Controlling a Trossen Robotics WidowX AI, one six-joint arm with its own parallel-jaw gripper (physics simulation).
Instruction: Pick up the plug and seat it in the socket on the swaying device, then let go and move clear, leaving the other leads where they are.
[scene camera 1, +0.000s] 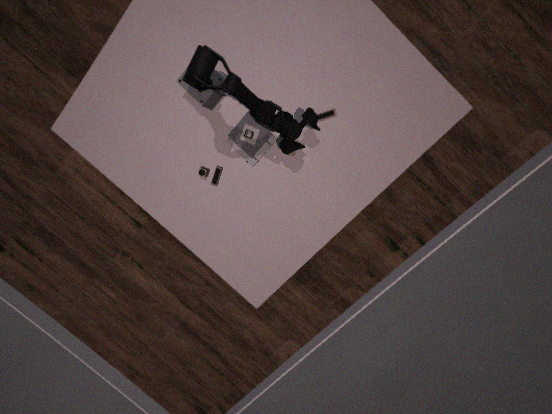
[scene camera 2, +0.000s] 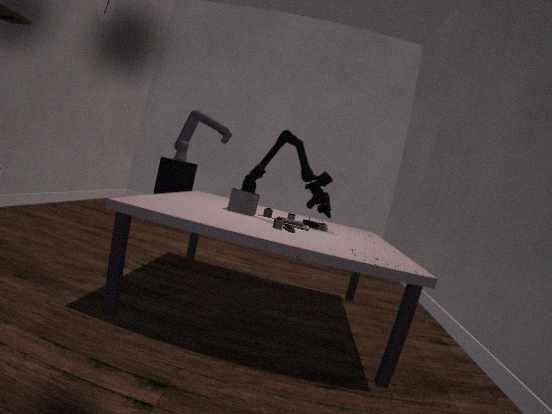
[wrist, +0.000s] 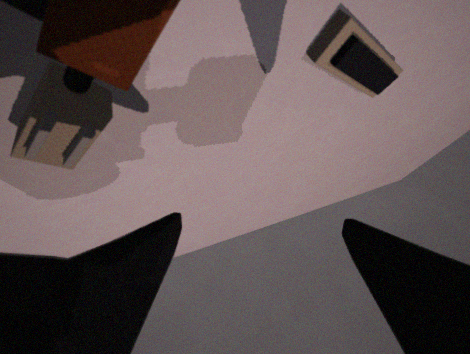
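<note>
The grey device (scene camera 1: 259, 145) (scene camera 2: 296, 224) lies beside the arm, with a small square socket (scene camera 1: 249, 134) on a pale patch on its top. My gripper (scene camera 1: 311, 138) (wrist: 261, 223) is open, with nothing between its fingers; it is above the table, past the device's far side from the arm's base. In the wrist view an orange-red block (wrist: 107, 55), possibly the plug, is at the upper left, outside the fingers. A tan and grey slotted piece (wrist: 57, 135) adjoins its lower end. In scene camera 1 the arm hides this block.
A tan block with a black recess (scene camera 1: 327, 114) (wrist: 360, 57) lies beyond the gripper. A small round-topped piece (scene camera 1: 204, 172) and a dark oblong piece (scene camera 1: 217, 175) lie apart on the white table (scene camera 1: 260, 240) (scene camera 2: 200, 220). A grey box (scene camera 2: 243, 202) stands by the arm's base.
</note>
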